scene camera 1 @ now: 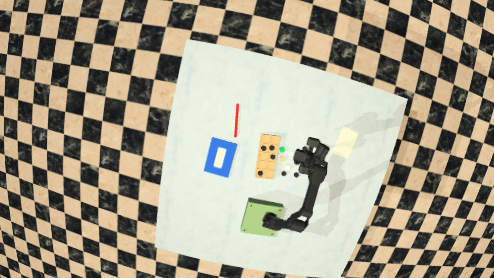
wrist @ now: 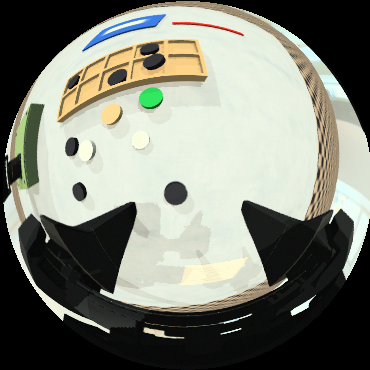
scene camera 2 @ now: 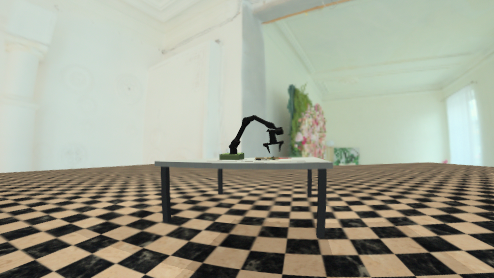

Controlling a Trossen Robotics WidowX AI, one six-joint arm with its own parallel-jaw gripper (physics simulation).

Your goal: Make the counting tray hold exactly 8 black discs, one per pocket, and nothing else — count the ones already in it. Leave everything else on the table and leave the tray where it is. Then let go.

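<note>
The tan counting tray (scene camera 1: 266, 165) (wrist: 197, 77) has two rows of pockets. In the wrist view, black discs sit in its far row at the left end (wrist: 74, 81) and fourth pocket (wrist: 149, 49), and in its near row at the third (wrist: 117, 77) and fourth (wrist: 154, 61) pockets. Loose black discs lie on the table: one (scene camera 1: 284, 173) (wrist: 72, 146) beside a white disc, another (scene camera 1: 296, 175) (wrist: 79, 191) nearer the gripper, and a third (wrist: 175, 193) below the gap between the fingertips. My gripper (scene camera 2: 274, 151) (wrist: 189, 207) is open and empty, above the table. It hides some table in scene camera 1.
A green disc (scene camera 1: 282, 149) (wrist: 151, 97), a tan disc (scene camera 1: 282, 159) (wrist: 111, 114) and white discs (wrist: 86, 150) (wrist: 140, 140) lie near the tray. A blue panel (scene camera 1: 213, 148), red stick (scene camera 1: 236, 120), cream sheet (scene camera 1: 345, 142) and green base (scene camera 1: 255, 215) are farther out.
</note>
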